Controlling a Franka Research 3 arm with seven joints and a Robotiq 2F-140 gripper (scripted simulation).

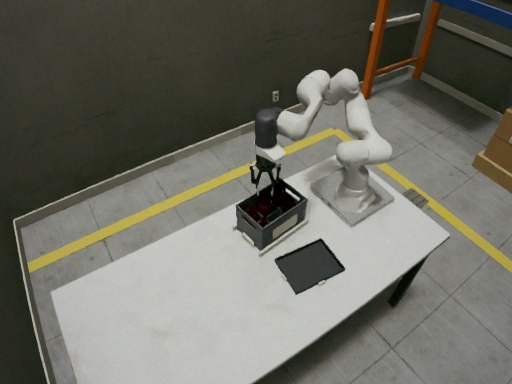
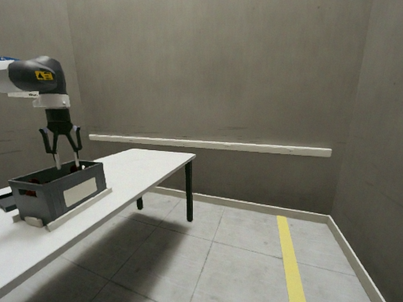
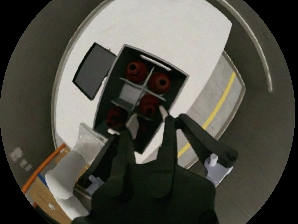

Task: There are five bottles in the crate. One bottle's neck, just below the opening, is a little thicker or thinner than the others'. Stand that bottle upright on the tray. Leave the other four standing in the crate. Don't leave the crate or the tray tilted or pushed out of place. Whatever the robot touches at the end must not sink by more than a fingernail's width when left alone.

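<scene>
My gripper is now 14 cm above the dark grey crate, 5 cm to the right of it and 1 cm past it. Round my hand: flat black tray 33 cm to the left, 21 cm below, 1 cm behind.
</scene>
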